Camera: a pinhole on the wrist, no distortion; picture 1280 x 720 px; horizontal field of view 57.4 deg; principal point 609.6 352.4 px. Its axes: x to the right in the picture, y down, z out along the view. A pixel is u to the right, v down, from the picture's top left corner.
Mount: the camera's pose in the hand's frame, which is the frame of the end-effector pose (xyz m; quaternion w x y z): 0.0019 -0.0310 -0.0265 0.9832 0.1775 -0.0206 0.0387
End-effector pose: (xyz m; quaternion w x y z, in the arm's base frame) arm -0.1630 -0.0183 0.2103 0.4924 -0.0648 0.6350 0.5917
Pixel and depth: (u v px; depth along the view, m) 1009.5 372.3 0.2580
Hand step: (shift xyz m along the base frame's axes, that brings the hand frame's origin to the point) 0.1536 0.1893 -0.0935
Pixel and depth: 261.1 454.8 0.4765
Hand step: 0.4252 0.2204 0.0722
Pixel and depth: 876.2 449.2 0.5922
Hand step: 0.3660 0.4551 -0.1057
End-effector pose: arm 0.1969 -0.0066 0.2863 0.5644 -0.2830 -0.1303 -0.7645
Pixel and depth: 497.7 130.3 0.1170
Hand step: -0.0642 0.0778 0.0653
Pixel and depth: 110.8 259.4 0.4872
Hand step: -0.0771 0.4626 0.2319
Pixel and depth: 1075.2 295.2 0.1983
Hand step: -0.0673 0.0572 0.1856
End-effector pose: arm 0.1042 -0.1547 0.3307 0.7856 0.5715 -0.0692 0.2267
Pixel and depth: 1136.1 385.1 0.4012
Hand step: 0.2704 -0.3263 0.0560
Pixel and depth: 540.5 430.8 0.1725
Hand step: 0.0440 -0.1524 -0.0289
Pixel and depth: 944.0 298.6 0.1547
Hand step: 0.0941 -0.1198 -0.0215
